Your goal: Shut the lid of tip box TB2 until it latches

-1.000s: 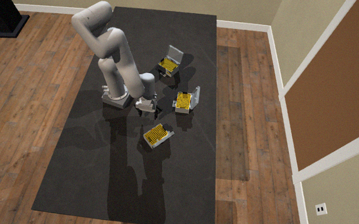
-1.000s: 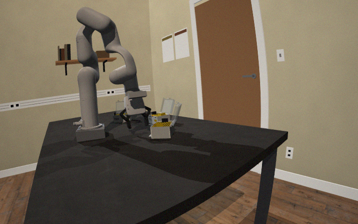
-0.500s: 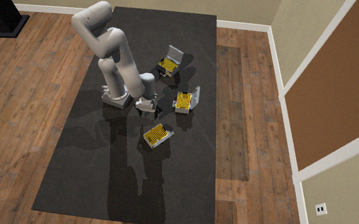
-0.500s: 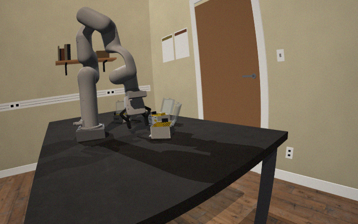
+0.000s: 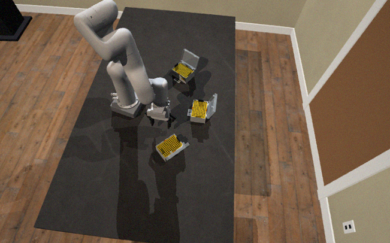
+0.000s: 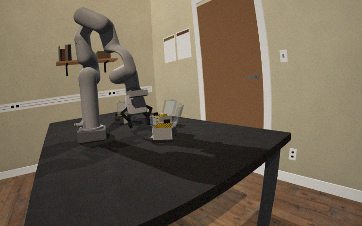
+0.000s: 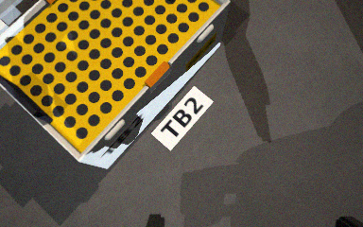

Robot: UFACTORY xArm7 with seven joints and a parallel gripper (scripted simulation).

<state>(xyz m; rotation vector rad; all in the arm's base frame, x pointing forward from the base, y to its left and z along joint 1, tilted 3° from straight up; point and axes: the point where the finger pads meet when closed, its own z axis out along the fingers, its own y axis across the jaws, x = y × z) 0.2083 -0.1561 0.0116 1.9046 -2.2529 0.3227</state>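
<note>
Now: hand 170 mm to the left of the lid, 100 mm short of it and 50 mm below it. Round my hand: tip box: 130 mm to the right, 70 mm ahead, 10 mm above; label tab: 80 mm to the right, 50 mm below, 20 mm ahead.
</note>
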